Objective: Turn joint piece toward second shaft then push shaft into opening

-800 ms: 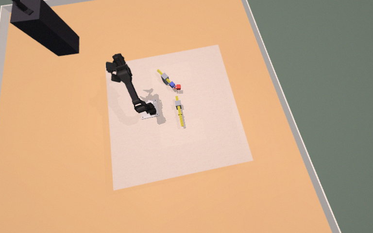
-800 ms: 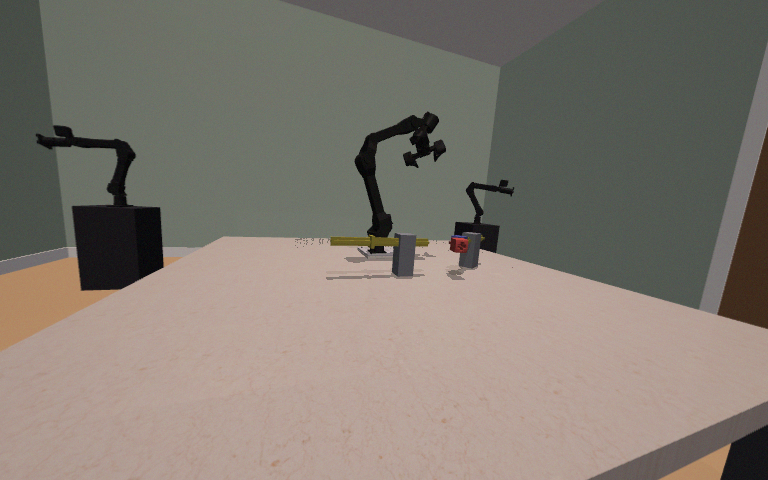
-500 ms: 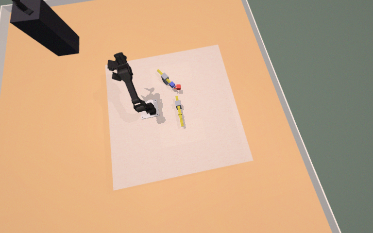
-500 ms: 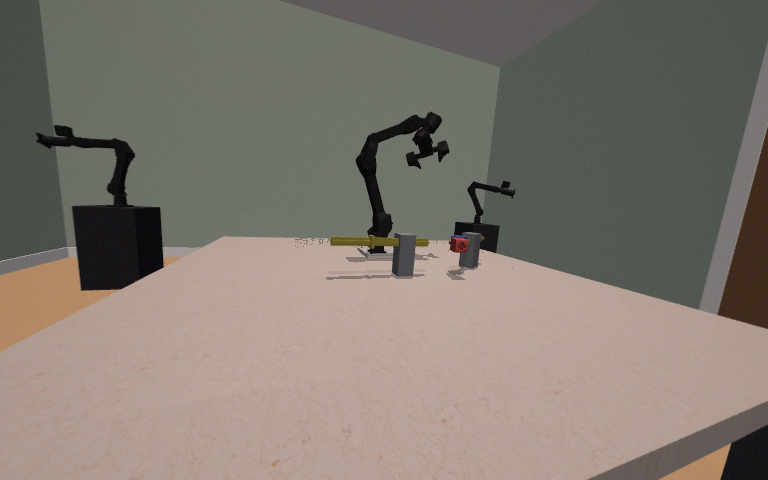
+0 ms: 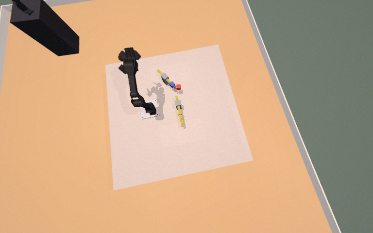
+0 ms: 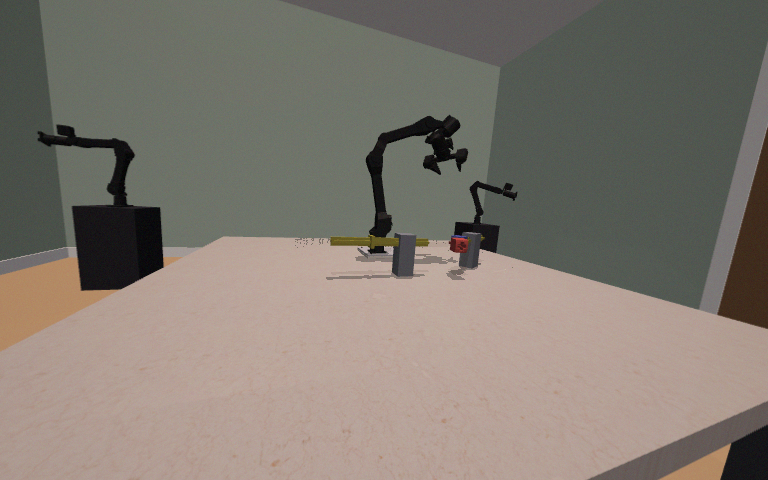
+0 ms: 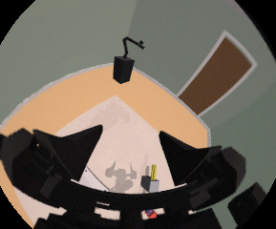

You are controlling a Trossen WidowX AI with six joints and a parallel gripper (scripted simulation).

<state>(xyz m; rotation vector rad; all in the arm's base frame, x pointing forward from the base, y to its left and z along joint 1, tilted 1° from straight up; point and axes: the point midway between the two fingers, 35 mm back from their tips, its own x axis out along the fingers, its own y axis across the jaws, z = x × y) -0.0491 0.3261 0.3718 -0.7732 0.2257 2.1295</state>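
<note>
My gripper tip is 36 cm short of the red square joint piece, 27 cm above it and 16 cm to the left of it.
</note>
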